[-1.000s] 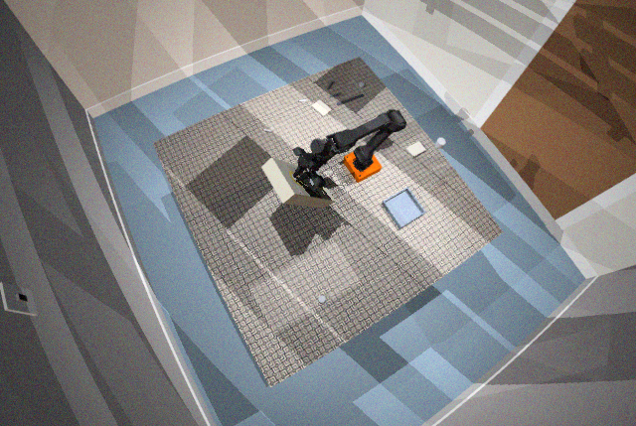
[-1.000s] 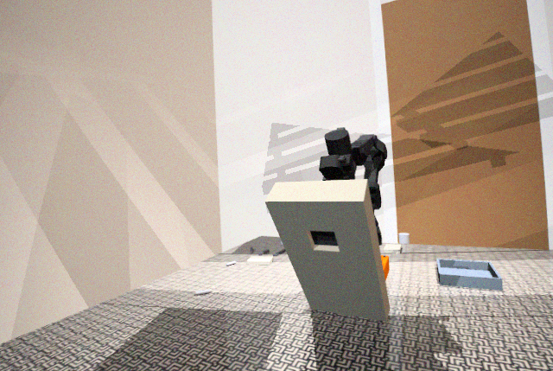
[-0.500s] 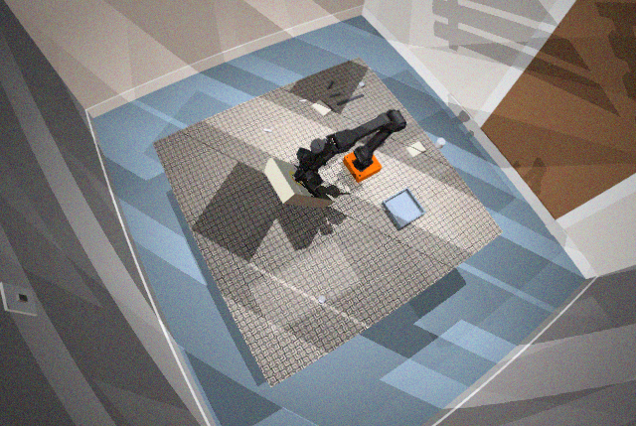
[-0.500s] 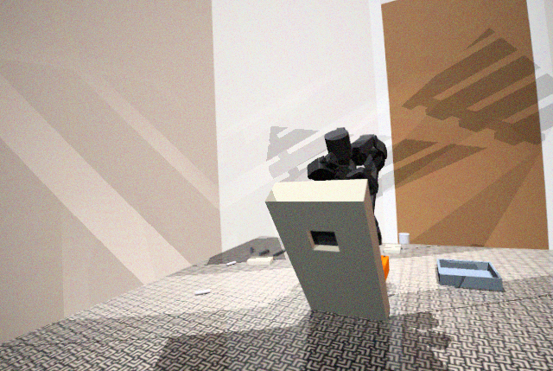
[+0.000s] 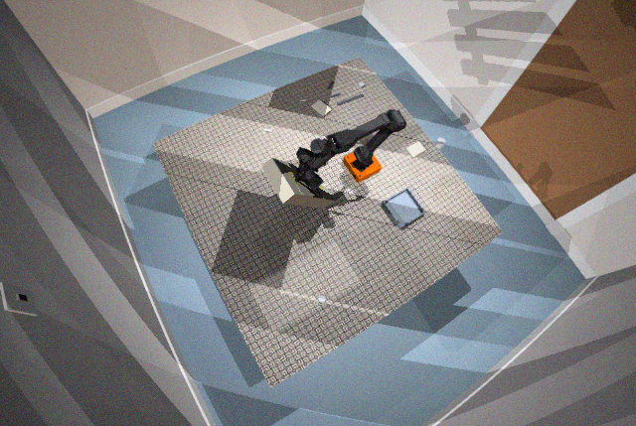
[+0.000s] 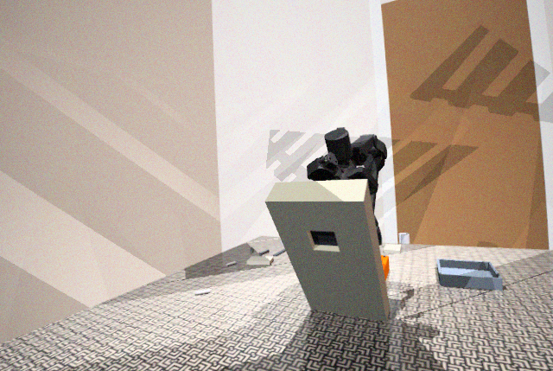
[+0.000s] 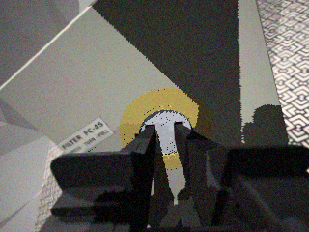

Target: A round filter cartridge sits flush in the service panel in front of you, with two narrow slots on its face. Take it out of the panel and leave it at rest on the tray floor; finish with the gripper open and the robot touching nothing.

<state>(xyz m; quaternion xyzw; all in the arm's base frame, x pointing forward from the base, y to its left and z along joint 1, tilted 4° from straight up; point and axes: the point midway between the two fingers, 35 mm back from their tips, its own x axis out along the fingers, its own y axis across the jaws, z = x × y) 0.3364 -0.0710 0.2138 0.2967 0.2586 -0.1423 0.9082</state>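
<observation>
Now: gripper tip 1 cm short of the round filter cartridge and 1 cm above it. From my gripper tip the other things lie so: beige service panel (8 cm below, 4 cm behind, 1 cm to the left); light blue tray (39 cm behind, 35 cm to the left, 23 cm below).
</observation>
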